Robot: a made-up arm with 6 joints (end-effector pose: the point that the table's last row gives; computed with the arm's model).
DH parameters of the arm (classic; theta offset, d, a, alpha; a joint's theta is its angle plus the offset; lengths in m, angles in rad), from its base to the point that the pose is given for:
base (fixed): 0 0.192 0 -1.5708
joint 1: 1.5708 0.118 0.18 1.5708
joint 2: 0 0.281 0.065 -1.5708
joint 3: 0 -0.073 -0.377 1.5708
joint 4: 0 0.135 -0.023 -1.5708
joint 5: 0 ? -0.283 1.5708
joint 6: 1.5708 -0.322 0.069 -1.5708
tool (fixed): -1.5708 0.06 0 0
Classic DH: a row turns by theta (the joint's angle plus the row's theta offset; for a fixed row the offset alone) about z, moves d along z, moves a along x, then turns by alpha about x.
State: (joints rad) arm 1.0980 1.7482 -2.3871 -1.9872 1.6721 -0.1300
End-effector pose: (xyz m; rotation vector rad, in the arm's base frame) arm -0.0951 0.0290 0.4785 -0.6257 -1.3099 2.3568
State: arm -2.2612 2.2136 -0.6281 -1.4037 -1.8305 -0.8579
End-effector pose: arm 0.4863 0.2105 0.6298 -1.5453 1.8888 1.5467
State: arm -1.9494 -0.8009 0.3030 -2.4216 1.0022 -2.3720
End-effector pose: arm 0.1585 0.3791 0.7416 0.2455 -2.6610 0.7404
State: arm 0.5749 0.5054 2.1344 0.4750 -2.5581 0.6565
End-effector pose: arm -0.0979 0.2297 -0.1333 0.6701 0.0892 -0.5253
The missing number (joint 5, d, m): -0.145
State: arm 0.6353 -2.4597 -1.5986 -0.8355 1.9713 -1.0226
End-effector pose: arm -0.5586 0.3396 -0.0601 3.0446 0.4580 0.3357
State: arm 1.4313 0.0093 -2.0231 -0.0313 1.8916 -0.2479
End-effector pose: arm -0.0907 -0.0128 0.6854 -0.2157 1.2976 0.1224
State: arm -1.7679 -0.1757 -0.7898 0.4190 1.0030 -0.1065
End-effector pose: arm -0.4967 -0.0918 -0.0116 -0.2843 -1.5311 0.2095
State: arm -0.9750 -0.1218 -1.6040 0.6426 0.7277 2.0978
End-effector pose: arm -0.1083 -0.4163 -0.1416 1.1963 -0.2609 2.0603
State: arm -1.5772 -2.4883 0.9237 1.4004 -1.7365 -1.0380
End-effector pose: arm 0.4419 0.0074 0.6476 0.7853 1.1500 1.7328
